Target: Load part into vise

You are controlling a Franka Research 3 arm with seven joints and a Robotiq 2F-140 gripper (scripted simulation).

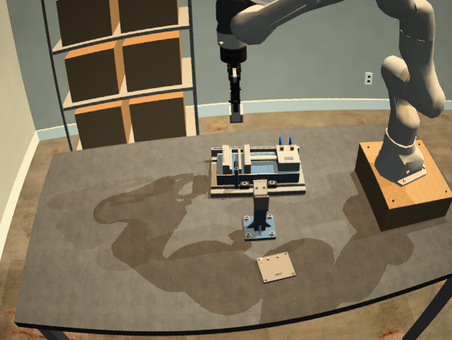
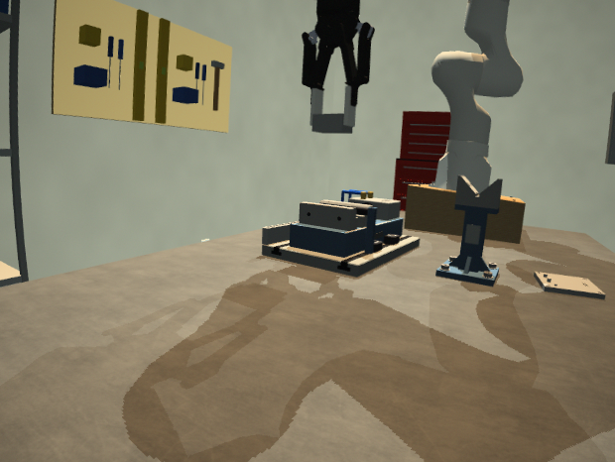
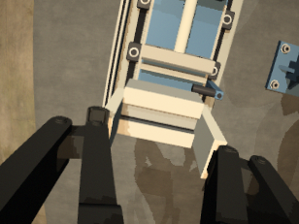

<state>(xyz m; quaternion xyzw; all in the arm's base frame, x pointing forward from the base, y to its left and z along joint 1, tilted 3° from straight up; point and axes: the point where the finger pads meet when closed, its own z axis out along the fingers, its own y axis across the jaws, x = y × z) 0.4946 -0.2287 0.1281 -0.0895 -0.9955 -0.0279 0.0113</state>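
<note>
My hand is 18 cm above the fixed jaw, 4 cm short of it and 1 cm to the right of it. The rest, counted from my hand: moving jaw: 18 cm below, 3 cm to the left, 3 cm behind; work stop rod: 17 cm below, 6 cm to the left, 2 cm ahead; part: 2 cm below.
</note>
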